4 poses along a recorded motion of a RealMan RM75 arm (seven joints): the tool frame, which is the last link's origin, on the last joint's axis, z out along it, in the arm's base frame.
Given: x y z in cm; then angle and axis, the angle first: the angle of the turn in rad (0 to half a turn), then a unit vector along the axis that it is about.
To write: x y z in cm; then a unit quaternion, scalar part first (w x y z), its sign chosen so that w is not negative. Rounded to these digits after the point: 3 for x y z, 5 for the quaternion.
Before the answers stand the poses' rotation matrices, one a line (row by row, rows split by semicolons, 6 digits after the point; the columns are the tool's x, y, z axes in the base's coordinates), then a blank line. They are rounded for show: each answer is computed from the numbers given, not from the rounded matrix.
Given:
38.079, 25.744, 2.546, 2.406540, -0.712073, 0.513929, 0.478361
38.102, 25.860, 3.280, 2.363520, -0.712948, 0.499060, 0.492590
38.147, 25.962, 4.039, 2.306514, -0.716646, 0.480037, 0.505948
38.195, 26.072, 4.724, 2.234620, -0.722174, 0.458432, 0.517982
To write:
0.141378 -0.958220 -0.248650; -0.316617 -0.281747 0.905744; -0.937958 -0.049326 -0.343222
0.158069 -0.954984 -0.251039; -0.263478 -0.285809 0.921354; -0.951627 -0.079494 -0.296795
0.187136 -0.949977 -0.250049; -0.199808 -0.286034 0.937156; -0.961799 -0.125414 -0.243341
0.226737 -0.943033 -0.243471; -0.127065 -0.276487 0.952580; -0.965632 -0.185049 -0.182516

38.079, 25.744, 2.546, 0.35931, -0.66452, 0.47961, 0.44642
38.102, 25.860, 3.280, 0.37930, -0.65967, 0.46177, 0.45578
38.147, 25.962, 4.039, 0.40551, -0.65508, 0.43880, 0.46248
38.195, 26.072, 4.724, 0.43810, -0.64918, 0.41210, 0.46563

